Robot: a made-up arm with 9 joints. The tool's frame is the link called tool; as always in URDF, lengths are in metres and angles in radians. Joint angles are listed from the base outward.
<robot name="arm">
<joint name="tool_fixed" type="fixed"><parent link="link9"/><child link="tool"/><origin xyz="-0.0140 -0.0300 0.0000" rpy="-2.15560 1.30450 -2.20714"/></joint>
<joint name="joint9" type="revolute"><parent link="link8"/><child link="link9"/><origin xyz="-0.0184 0.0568 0.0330" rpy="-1.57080 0.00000 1.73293"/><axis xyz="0 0 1"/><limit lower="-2.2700" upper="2.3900"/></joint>
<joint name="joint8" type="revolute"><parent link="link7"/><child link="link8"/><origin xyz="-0.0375 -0.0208 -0.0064" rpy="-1.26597 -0.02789 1.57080"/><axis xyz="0 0 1"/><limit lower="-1.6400" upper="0.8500"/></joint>
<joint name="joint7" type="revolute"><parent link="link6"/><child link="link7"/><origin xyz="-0.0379 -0.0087 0.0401" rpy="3.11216 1.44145 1.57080"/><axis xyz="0 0 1"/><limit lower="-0.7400" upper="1.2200"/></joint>
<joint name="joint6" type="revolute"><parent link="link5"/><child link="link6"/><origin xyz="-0.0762 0.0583 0.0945" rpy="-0.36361 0.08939 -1.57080"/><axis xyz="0 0 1"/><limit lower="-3.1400" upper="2.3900"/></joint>
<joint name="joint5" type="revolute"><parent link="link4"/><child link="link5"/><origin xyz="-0.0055 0.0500 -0.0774" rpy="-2.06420 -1.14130 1.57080"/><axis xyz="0 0 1"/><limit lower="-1.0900" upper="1.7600"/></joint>
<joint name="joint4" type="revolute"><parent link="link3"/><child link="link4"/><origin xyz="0.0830 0.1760 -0.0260" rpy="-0.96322 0.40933 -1.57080"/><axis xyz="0 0 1"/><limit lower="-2.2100" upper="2.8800"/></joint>
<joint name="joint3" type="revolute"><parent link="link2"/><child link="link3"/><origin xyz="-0.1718 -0.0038 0.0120" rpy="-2.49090 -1.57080 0.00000"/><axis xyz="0 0 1"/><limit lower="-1.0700" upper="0.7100"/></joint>
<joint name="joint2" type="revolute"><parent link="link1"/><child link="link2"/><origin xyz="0.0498 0.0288 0.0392" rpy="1.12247 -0.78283 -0.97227"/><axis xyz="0 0 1"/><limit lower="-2.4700" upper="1.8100"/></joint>
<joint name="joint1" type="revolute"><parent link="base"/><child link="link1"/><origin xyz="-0.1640 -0.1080 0.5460" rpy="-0.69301 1.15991 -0.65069"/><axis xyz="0 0 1"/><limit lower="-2.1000" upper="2.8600"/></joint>
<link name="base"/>
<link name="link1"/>
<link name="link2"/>
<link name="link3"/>
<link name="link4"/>
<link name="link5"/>
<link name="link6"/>
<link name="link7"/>
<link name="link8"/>
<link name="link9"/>
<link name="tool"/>
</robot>
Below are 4 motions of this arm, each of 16 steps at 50 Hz.
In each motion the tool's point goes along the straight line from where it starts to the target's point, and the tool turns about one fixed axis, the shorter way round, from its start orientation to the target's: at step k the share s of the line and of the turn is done. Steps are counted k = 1, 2, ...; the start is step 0. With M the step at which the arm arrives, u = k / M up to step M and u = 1 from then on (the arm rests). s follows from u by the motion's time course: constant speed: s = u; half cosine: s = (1 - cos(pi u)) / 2; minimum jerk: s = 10 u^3 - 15 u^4 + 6 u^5.
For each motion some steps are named. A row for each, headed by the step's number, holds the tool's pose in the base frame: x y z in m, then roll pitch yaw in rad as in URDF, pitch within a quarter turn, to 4 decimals.
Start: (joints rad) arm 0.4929 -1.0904 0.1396 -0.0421 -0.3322 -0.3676 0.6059 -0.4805 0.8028
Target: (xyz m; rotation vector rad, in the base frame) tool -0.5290 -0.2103 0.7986 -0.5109 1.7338 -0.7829
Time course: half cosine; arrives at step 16
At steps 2, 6, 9, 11, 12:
2: -0.5786 -0.0344 0.7163 -1.9838 0.9032 -2.6015
6: -0.5646 -0.0839 0.7395 -1.9125 0.8633 -2.4094
9: -0.5497 -0.1367 0.7642 -1.8536 0.8124 -2.2195
11: -0.5404 -0.1697 0.7796 -1.8257 0.7773 -2.1085
12: -0.5365 -0.1835 0.7861 -1.8159 0.7619 -2.0633

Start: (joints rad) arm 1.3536 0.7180 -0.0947 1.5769 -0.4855 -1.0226 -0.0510 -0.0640 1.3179
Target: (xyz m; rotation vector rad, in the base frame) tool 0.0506 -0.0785 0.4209 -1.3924 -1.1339 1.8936
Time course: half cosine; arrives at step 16
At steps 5, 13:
5: 0.0314 -0.0125 0.4396 -1.5027 0.2696 2.1826
13: 0.0485 -0.0714 0.4229 -1.4384 0.4959 1.9882

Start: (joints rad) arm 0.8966 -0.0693 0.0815 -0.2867 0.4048 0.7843 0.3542 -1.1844 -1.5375
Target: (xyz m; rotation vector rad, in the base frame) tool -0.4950 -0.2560 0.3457 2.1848 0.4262 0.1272
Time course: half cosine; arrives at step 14
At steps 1, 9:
1: -0.4566 -0.3020 0.2998 2.4470 0.0730 0.3579
9: -0.4840 -0.2692 0.3325 2.2882 0.0645 0.3557

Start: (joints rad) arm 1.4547 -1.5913 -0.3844 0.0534 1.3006 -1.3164 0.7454 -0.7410 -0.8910
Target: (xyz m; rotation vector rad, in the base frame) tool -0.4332 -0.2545 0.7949 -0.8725 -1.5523 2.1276
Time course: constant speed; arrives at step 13
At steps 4, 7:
4: -0.3875 -0.2430 0.8509 -1.0018 0.5518 2.8187
7: -0.4027 -0.2469 0.8322 -1.1386 0.4712 2.6777

